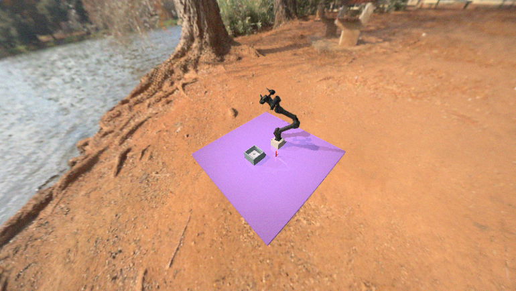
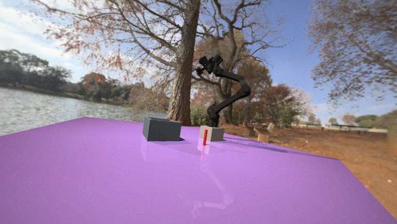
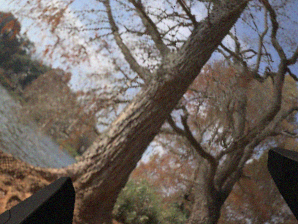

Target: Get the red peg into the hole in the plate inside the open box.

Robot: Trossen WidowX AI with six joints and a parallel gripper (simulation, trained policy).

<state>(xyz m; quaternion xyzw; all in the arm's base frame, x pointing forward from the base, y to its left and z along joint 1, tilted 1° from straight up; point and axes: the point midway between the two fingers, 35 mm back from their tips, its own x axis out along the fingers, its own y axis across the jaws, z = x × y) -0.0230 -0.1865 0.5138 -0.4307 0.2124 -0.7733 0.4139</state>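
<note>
Right now my gripper tip is 580 mm above the red peg, 310 mm to the right of it and 200 mm short of it. From my gripper tip the other things lie so: dark box 590 mm below, 360 mm ahead, 130 mm to the left.
</note>
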